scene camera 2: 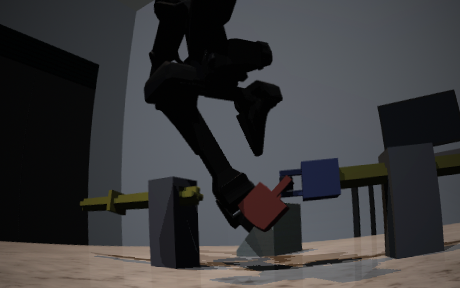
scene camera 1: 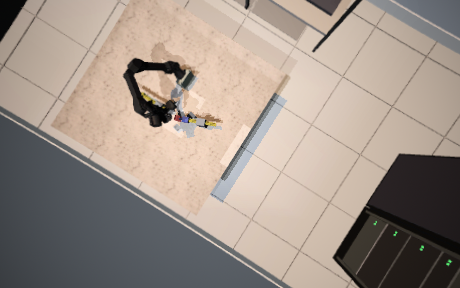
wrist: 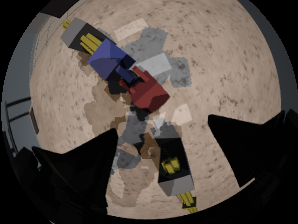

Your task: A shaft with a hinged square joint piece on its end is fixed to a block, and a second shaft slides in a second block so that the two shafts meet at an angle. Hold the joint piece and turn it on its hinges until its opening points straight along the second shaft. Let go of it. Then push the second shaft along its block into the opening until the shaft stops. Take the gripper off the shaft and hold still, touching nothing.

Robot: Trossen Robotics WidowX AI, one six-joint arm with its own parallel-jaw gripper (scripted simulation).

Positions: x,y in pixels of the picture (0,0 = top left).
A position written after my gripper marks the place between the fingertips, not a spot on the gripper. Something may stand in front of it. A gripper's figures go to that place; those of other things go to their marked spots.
Scene:
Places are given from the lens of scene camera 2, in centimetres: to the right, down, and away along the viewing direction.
my gripper (scene camera 2: pixel 231 154): 0, 1, 41
red square joint piece (scene camera 2: pixel 263 208): 4, 7, 36

